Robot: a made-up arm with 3 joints. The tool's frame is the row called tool. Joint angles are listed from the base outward. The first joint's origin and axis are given. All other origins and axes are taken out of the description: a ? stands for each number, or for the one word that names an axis. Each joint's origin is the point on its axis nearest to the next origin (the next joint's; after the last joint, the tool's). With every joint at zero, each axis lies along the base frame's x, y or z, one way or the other. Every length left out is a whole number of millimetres.
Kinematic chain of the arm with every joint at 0, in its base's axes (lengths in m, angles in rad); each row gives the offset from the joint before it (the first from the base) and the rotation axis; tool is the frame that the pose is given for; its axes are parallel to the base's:
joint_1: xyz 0 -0.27 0.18 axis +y
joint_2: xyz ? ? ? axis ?
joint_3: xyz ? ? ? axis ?
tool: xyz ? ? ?
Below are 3 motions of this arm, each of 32 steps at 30 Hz.
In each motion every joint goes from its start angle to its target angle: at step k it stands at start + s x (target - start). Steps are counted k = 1, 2, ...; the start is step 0. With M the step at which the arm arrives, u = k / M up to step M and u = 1 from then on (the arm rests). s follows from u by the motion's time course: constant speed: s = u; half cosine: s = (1 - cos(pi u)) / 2; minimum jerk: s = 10 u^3 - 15 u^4 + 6 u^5.
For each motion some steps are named. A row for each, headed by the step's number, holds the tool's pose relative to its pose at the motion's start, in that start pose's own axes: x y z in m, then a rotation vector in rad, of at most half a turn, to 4 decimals.
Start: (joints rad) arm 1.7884 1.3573 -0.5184
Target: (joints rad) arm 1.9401 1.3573 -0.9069
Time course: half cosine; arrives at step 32
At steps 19, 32:
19: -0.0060 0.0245 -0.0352 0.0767 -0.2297 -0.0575
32: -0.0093 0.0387 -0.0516 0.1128 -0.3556 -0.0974

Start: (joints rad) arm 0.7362 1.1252 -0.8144
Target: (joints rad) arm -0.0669 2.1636 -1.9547
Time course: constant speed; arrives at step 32
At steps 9, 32:
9: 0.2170 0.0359 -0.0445 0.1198 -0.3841 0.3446
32: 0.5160 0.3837 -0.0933 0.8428 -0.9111 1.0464

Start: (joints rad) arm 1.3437 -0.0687 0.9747
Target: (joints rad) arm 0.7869 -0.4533 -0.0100
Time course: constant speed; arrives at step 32
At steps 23, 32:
23: 0.0910 0.0121 -0.0564 0.2360 -1.0956 -0.1818
32: 0.1345 0.0209 -0.0602 0.3290 -1.5113 -0.2887

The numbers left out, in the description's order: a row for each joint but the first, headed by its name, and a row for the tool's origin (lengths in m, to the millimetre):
joint_2: xyz -0.1 0 -0.17, axis +z
joint_3: xyz 0.09 -0.54 0, axis +y
tool: xyz -0.01 0 -0.08

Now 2 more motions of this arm.
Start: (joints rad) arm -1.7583 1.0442 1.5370
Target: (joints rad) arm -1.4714 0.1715 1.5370
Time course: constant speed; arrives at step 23
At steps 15, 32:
15: 0.0156 0.1084 -0.3098 0.5716 0.1375 0.1114
32: -0.0210 0.2253 -0.4399 0.8718 0.2431 0.1398

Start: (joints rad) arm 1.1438 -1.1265 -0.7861
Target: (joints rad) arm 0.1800 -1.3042 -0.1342
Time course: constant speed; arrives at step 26
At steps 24, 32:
24: -0.2412 0.3656 -0.3027 0.6642 0.2499 -0.5229
32: -0.2453 0.4099 -0.3200 0.7365 0.2698 -0.5474

